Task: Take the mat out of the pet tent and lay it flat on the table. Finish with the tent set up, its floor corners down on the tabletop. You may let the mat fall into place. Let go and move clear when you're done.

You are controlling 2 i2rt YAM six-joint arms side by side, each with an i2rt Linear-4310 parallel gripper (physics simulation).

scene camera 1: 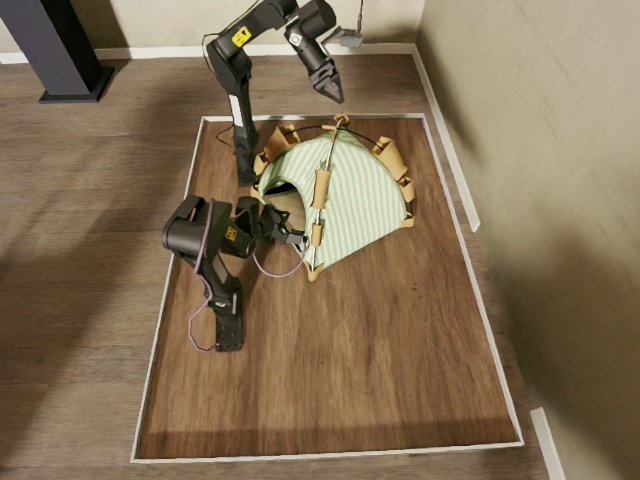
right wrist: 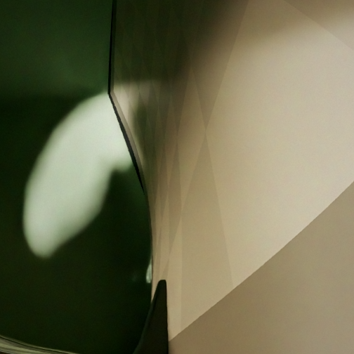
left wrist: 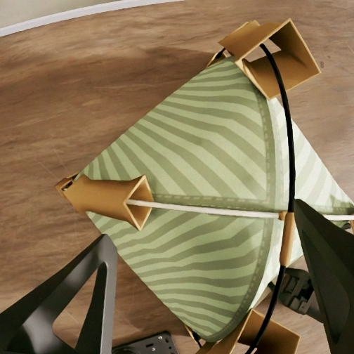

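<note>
The green striped pet tent (scene camera 1: 361, 206) (left wrist: 205, 150) stands upright at the back of the table, its tan corner pieces near the tabletop; its arched opening faces the front left. The beige mat (scene camera 1: 290, 206) (right wrist: 280, 125) is inside, partly seen through the opening; in the right wrist view it bends up beside the dark green tent interior (right wrist: 50, 50). My right gripper (scene camera 1: 303, 238) (right wrist: 172, 289) reaches to the opening's lower edge and is shut on the mat's edge. My left gripper (scene camera 1: 339, 99) (left wrist: 197, 226) is open and empty, above and behind the tent's back corner.
The wooden table (scene camera 1: 351, 361) has a thin white rim. A silvery pole (scene camera 1: 314, 254) with tan sleeves (scene camera 1: 321, 189) crosses the tent, and a black pole (left wrist: 291, 150) arches over it through wide tan pockets (scene camera 1: 391, 157). The wall (scene camera 1: 542, 180) stands close beyond the right side.
</note>
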